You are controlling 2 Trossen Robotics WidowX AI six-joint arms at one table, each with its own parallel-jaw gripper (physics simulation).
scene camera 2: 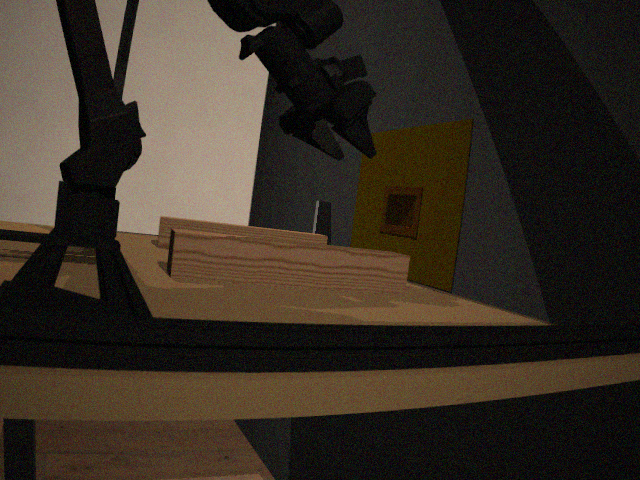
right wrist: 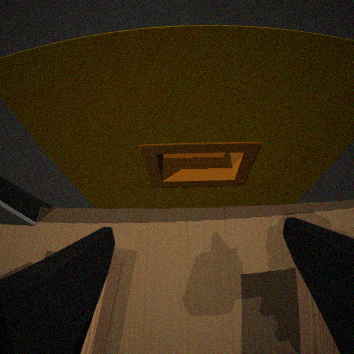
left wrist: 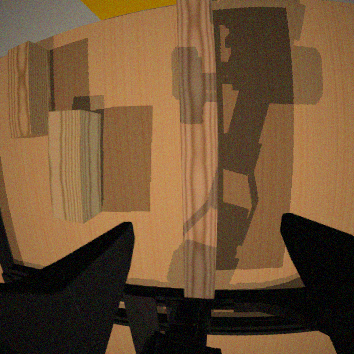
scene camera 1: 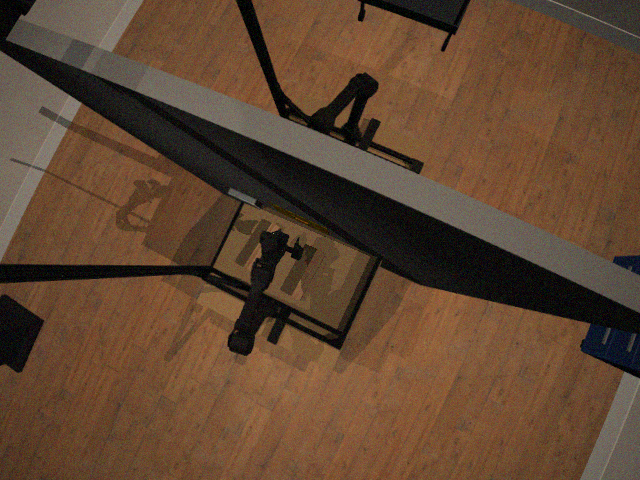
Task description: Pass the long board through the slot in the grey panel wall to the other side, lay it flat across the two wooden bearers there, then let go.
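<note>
In the left wrist view the long board [left wrist: 200, 175] runs away from the left gripper [left wrist: 208, 221], which is open above it; its near end lies beyond the fingertips. Whether the board touches the table is hard to tell. The right gripper [scene camera 2: 356, 155] [right wrist: 199, 225] is open and empty, above the far-side table and facing the slot [scene camera 2: 419, 212] [right wrist: 200, 148] in the yellow patch [scene camera 2: 439, 165] [right wrist: 200, 90] of the grey panel wall [scene camera 1: 387, 170] [scene camera 2: 305, 170]. No board shows in the slot. Two wooden bearers [scene camera 2: 289, 263] [scene camera 2: 232, 228] stand parallel, pointing toward the wall.
Two wooden blocks [left wrist: 75, 165] [left wrist: 27, 90] stand left of the board in the left wrist view. A small grey block [scene camera 1: 241, 197] [scene camera 2: 323, 222] stands by the wall on the bearers' side. A black rail [scene camera 2: 310, 343] runs along the table's near edge in scene camera 2.
</note>
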